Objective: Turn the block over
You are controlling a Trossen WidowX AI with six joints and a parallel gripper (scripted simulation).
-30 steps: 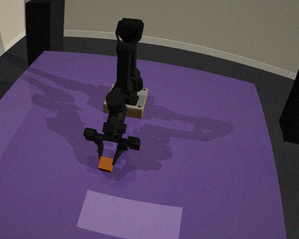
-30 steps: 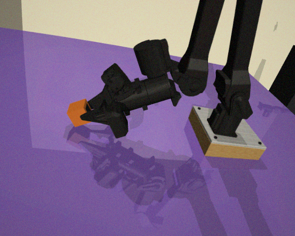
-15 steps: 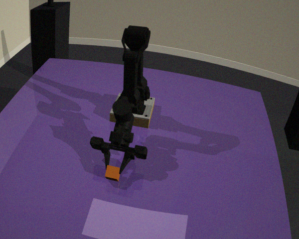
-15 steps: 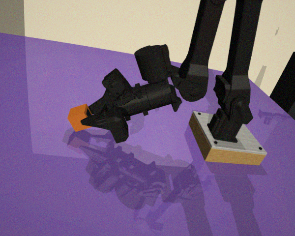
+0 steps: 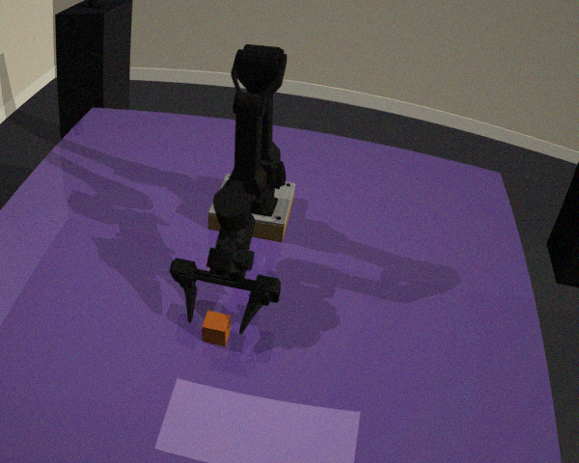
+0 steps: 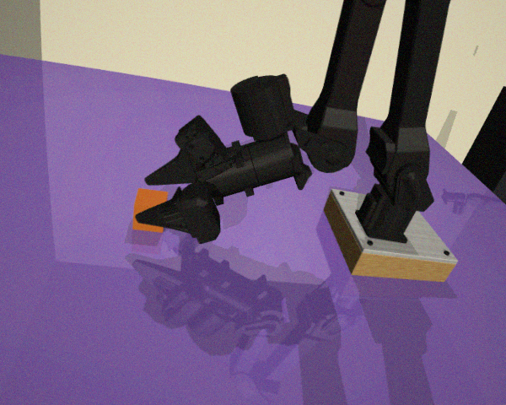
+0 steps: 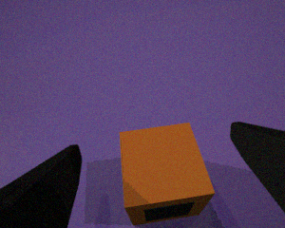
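Right now my gripper tip is 20 mm past the block and 20 mm above it.
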